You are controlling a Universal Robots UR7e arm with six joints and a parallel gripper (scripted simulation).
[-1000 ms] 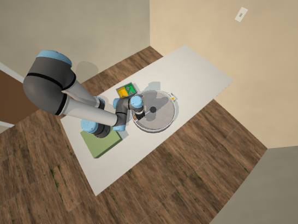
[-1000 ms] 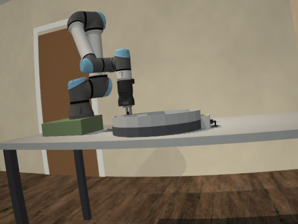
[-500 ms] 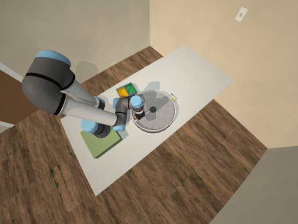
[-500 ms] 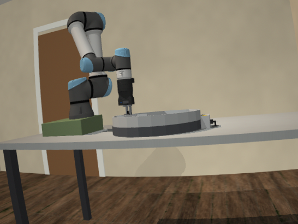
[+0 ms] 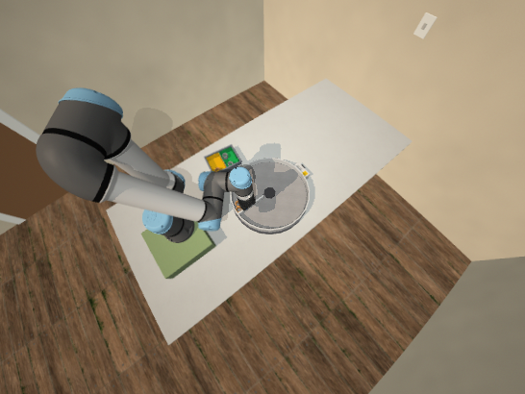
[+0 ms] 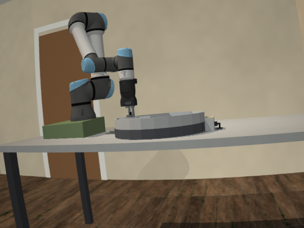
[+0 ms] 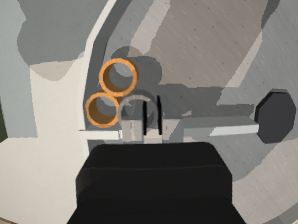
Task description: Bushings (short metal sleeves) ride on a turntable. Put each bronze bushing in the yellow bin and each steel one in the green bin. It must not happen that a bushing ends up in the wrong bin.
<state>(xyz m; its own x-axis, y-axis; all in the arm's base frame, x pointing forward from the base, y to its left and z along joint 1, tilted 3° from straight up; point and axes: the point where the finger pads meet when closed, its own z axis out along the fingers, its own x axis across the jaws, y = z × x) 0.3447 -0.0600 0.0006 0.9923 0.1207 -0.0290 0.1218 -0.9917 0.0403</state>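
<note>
The yellow bin is 2 cm ahead of my hand, 34 cm to the left of it and 7 cm below it. The rest, counted from my hand: grey turntable: 15 cm ahead, 4 cm below.
</note>
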